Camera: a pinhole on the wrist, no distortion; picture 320 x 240 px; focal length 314.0 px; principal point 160.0 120.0 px. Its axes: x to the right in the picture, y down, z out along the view. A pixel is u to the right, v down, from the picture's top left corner.
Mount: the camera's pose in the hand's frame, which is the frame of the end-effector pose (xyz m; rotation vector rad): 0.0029 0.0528 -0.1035 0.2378 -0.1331 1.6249
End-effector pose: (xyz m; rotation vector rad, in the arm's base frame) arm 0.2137 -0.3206 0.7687 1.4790 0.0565 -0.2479
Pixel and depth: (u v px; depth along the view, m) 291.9 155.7 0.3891
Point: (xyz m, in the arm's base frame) 0.1804 -0.6207 0.9192
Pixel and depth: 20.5 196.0 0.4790
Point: 0.0589 -0.6462 0.5459
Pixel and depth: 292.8 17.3 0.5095
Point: 0.3848 -0.7616 0.9262
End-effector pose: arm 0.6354 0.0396 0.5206 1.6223 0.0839 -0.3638
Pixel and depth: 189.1 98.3 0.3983
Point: 0.6362 -0.2547 0.4914
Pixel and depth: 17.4 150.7 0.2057
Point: 0.6009 -0.0271 0.4337
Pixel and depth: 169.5 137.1 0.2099
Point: 0.6255 -0.0629 0.5241
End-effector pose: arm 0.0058 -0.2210 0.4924 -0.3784 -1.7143 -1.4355
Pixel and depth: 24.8 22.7 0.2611
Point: -0.1839 -0.1754 0.5033
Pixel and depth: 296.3 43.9 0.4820
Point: -0.1383 0.1560 0.7074
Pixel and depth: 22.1 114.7 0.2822
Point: -0.1637 -0.1409 0.4341
